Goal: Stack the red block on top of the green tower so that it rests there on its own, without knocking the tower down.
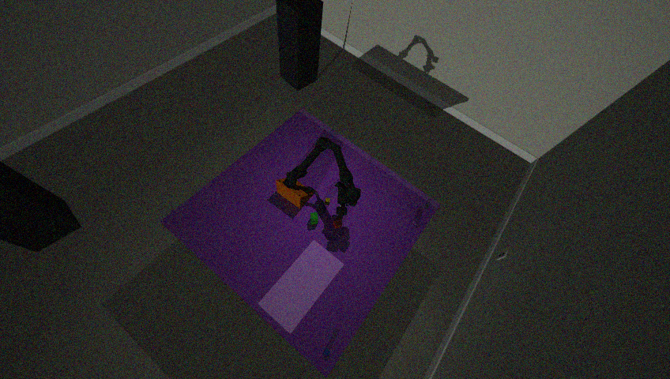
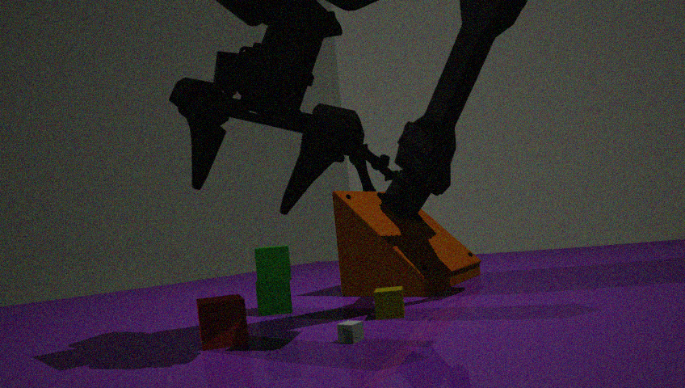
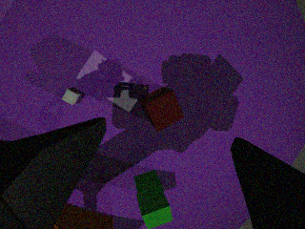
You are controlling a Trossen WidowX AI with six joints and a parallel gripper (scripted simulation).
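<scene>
Right now my gripper tip is 1 cm short of the red block, 3 cm to the left of it and 11 cm above it. Round my gripper tip: small white cube: 6 cm behind, 7 cm to the left, 13 cm below; then yellow block: 15 cm behind, 4 cm to the left, 12 cm below.
</scene>
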